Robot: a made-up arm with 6 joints.
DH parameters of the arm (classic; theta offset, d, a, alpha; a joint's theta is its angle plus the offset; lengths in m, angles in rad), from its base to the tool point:
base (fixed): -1.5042 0 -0.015 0
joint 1: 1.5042 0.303 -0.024 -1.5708
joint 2: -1.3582 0 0.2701 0
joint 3: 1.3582 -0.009 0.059 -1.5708
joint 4: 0 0.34 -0.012 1.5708
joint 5: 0 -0.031 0.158 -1.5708
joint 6: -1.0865 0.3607 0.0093 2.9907
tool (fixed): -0.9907 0.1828 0 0
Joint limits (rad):
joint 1: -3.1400..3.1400
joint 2: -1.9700..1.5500
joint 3: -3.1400..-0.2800
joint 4: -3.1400..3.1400
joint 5: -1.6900..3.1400
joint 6: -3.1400..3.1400
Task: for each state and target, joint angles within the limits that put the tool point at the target. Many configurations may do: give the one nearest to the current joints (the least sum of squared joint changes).
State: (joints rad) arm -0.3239 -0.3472 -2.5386 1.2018 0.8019 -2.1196
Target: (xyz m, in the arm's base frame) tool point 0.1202 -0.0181 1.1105
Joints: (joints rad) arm -0.3323 -0.3604 -2.4640 1.1943 0.8226 -2.1019
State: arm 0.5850 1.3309 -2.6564 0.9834 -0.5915 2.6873
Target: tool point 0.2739 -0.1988 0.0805
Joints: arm -0.0899 1.5500 -1.9213 1.7340 -1.4515 2.7447
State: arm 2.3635 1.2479 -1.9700 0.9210 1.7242 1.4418
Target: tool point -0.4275 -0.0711 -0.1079
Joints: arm 2.8798 1.3171 -1.8177 1.0159 1.9402 1.4342
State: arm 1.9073 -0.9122 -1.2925 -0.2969 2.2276 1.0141
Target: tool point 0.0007 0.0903 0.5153
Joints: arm 1.9337 -1.1759 -1.1853 -0.0688 2.6301 0.9699
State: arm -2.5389 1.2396 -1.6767 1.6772 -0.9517 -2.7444
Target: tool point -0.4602 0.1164 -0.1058
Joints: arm -2.8275 1.4920 -1.8563 1.4948 -0.5476 -2.7535
